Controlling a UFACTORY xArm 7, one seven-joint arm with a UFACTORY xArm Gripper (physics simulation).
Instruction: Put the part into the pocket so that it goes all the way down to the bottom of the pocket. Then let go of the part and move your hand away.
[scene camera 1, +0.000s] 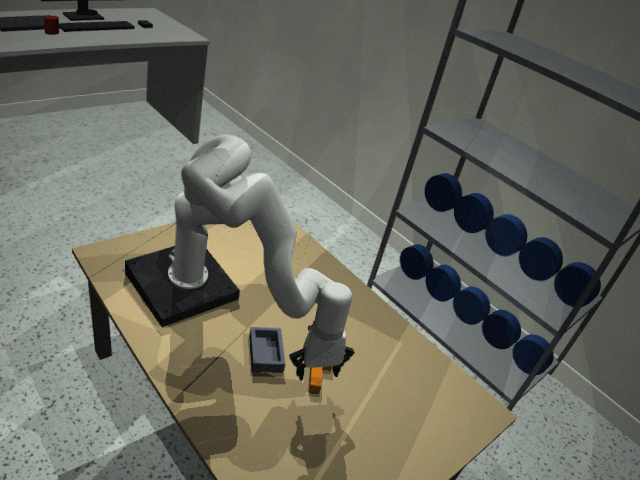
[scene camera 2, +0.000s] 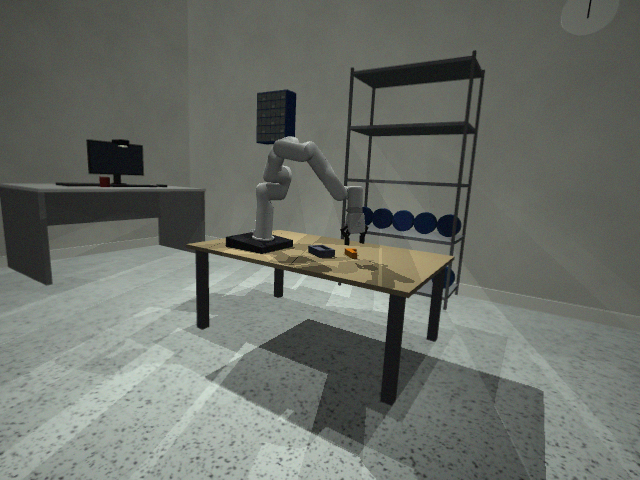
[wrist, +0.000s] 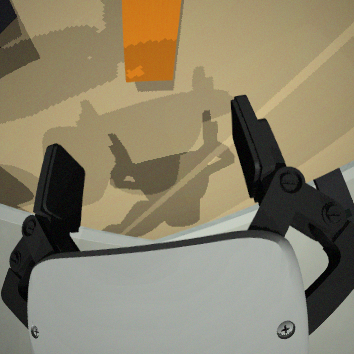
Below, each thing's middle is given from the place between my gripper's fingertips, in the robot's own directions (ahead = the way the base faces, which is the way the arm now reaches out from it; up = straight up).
Right now the orange L-shaped part (wrist: 149, 41) is 3 cm behind my hand, 6 cm to the left of it and 6 cm below it. From my hand the other things lie so: pocket block (scene camera 1: 266, 346) (18 cm behind, 6 cm below).
